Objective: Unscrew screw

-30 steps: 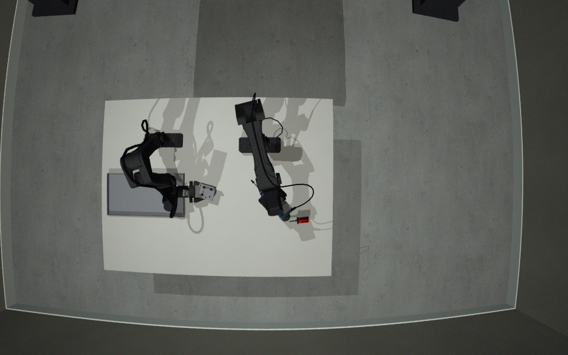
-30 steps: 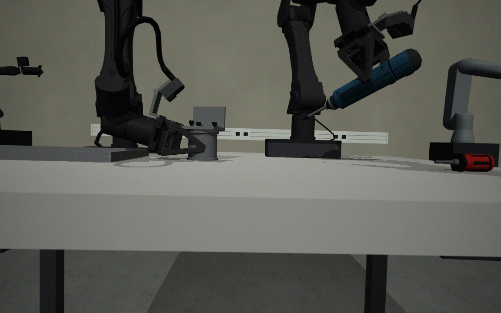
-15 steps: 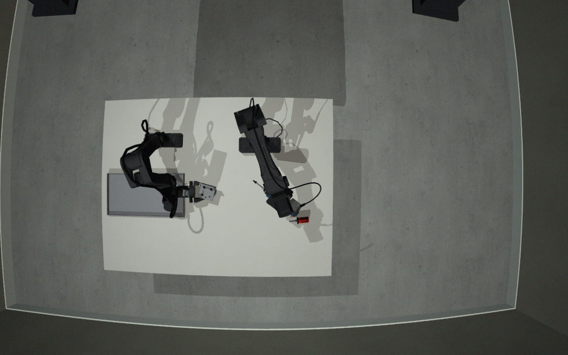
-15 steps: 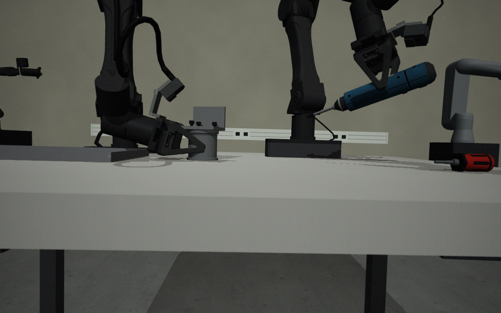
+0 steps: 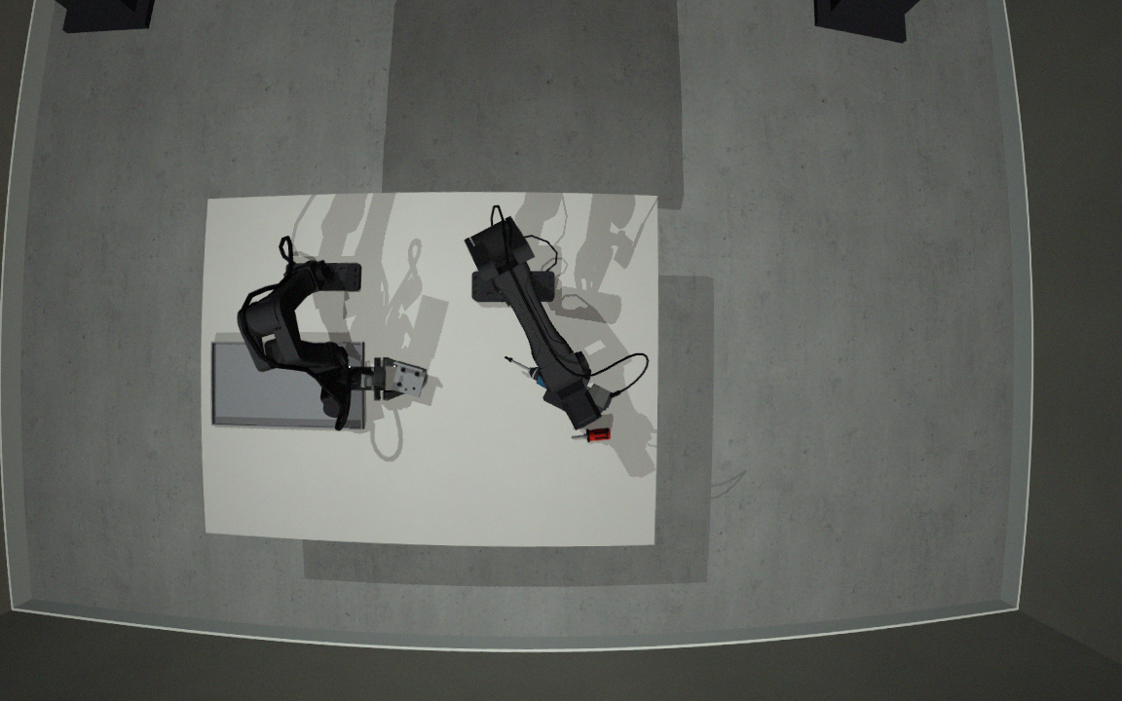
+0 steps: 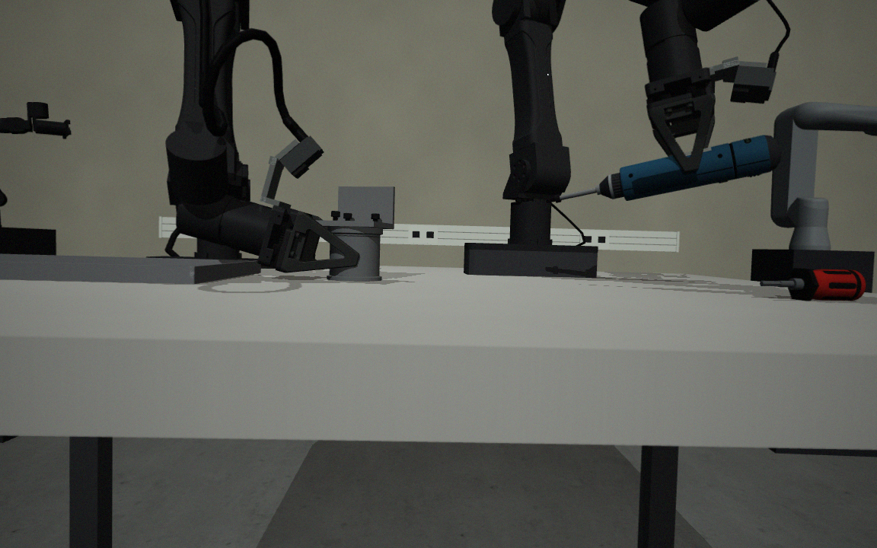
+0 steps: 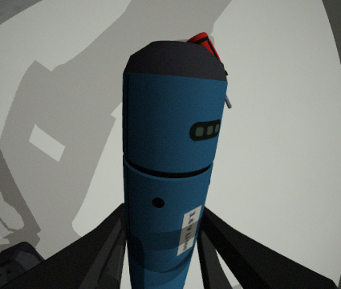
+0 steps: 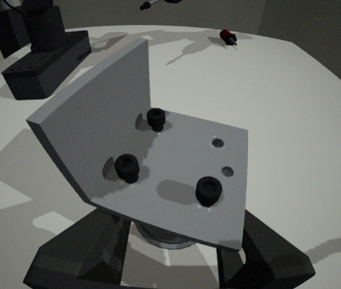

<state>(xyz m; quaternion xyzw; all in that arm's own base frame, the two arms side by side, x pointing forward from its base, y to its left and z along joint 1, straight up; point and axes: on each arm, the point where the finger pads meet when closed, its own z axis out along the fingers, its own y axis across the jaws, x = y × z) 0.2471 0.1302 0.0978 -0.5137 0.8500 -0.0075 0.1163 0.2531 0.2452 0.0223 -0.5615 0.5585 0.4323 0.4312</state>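
My right gripper is now right at the joint module. The rest, counted from my right hand: flat grey plate 34 cm to the right, 4 cm ahead, 2 cm below; then grey l-shaped bracket 5 cm above; then screwdriver bit 26 cm to the left, 8 cm above, 5 cm behind.
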